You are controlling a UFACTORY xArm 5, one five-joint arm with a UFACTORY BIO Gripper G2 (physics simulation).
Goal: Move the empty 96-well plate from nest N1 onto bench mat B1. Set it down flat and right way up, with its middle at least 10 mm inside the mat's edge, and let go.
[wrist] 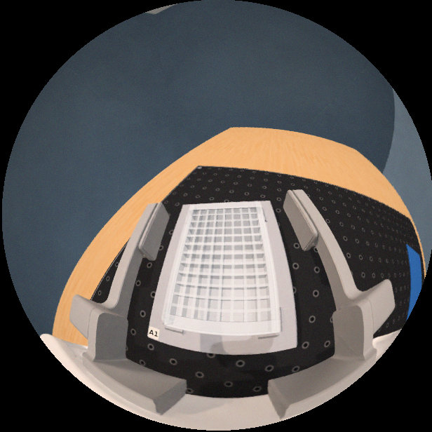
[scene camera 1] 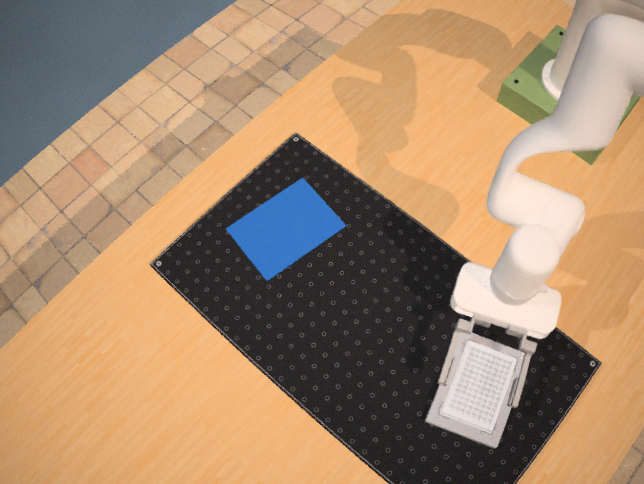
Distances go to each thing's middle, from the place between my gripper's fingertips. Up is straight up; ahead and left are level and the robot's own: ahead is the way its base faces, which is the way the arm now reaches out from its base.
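Scene:
White 96-well plate (scene camera 1: 479, 386): 3 cm behind my hand and 4 cm below it. Light grey slab (scene camera 1: 451, 425): 3 cm behind my hand, 5 cm below. Blue bench mat B1 (scene camera 1: 279, 232): 42 cm to the right of my hand, 12 cm behind it, 6 cm below. Going by their middles, of the things named here the blue bench mat B1 is the farthest from my hand.

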